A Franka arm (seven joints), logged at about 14 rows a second.
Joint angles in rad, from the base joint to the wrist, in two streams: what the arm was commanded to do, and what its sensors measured. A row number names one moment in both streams.
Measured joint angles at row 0: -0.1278 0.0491 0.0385 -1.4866 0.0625 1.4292 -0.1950
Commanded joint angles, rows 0 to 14: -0.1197 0.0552 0.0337 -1.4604 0.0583 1.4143 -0.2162; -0.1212 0.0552 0.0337 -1.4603 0.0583 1.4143 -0.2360; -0.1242 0.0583 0.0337 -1.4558 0.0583 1.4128 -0.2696; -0.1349 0.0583 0.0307 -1.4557 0.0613 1.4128 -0.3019; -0.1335 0.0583 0.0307 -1.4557 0.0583 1.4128 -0.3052; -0.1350 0.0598 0.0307 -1.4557 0.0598 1.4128 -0.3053; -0.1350 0.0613 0.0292 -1.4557 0.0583 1.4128 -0.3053; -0.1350 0.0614 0.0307 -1.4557 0.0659 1.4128 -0.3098; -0.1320 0.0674 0.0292 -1.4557 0.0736 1.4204 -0.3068; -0.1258 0.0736 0.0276 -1.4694 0.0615 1.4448 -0.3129; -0.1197 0.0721 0.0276 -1.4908 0.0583 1.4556 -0.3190; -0.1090 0.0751 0.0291 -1.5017 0.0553 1.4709 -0.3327; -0.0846 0.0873 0.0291 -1.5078 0.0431 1.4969 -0.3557; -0.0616 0.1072 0.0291 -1.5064 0.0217 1.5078 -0.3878; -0.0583 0.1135 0.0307 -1.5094 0.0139 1.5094 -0.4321
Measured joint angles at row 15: -0.0857 0.0966 0.0331 -1.5049 0.0433 1.4906 -0.3717
